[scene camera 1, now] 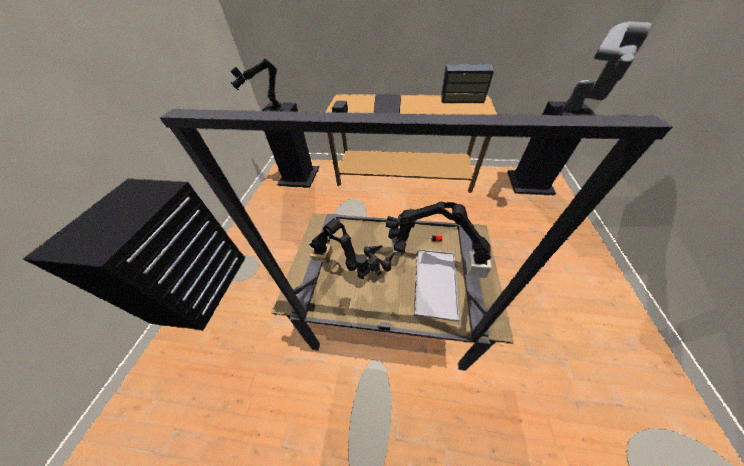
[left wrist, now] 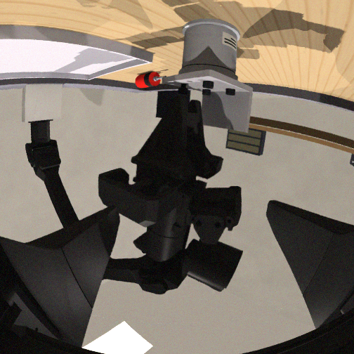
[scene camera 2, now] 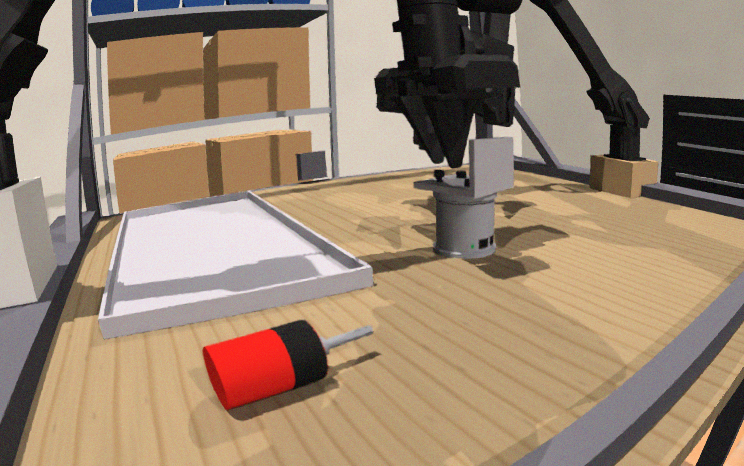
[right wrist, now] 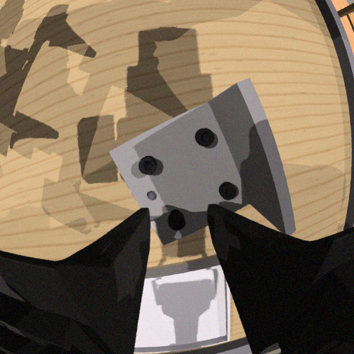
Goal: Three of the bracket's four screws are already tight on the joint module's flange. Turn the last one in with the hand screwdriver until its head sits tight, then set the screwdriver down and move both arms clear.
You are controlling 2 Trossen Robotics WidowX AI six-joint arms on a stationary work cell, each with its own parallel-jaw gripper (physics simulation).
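Seen in the pictures: left gripper, fingertip midpoint: point(scene camera 1: 387, 249); right gripper, fingertip midpoint: point(scene camera 2: 446, 165); left arm's base, origin of the base link: point(scene camera 1: 320, 249) point(scene camera 2: 624, 158); right arm's base, origin of the base link: point(scene camera 1: 480, 259).
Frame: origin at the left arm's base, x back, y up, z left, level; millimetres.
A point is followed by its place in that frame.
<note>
The hand screwdriver point(scene camera 1: 437, 238) {x -693, y -32, z 247 mm} point(scene camera 2: 249, 367) {x -701, y -34, z 275 mm} point(left wrist: 148, 80), red and black, lies on its side on the table. The grey bracket point(scene camera 2: 491, 164) {x -459, y 26, z 145 mm} point(left wrist: 227, 107) point(right wrist: 185, 170) sits on the joint module point(scene camera 2: 463, 225) {x -481, y -30, z 131 mm} point(left wrist: 207, 47). Four dark screw heads show in the right wrist view. My right gripper point(scene camera 1: 399, 249) {x -478, y 20, z 100 mm} point(scene camera 2: 446, 163) {x -478, y 20, z 100 mm} point(right wrist: 178, 213) is partly open and empty, its fingertips just above the bracket plate. One screw head point(right wrist: 176, 220) shows between them in the right wrist view; contact is not clear. My left gripper point(scene camera 1: 385, 255) {x -415, y 92, z 10 mm} is wide open and empty, beside the module.
A white shallow tray point(scene camera 1: 437, 315) {x -718, y -57, z -248 mm} point(scene camera 2: 236, 304) {x -690, y -53, z 156 mm} lies between the right arm's base and the module. The dark table frame point(scene camera 2: 647, 378) {x -540, y -41, z 380 mm} runs along the edge, with frame posts point(scene camera 1: 554, 236) {x -884, y 701, z -329 mm} at its corners. Both arms are close together around the module.
</note>
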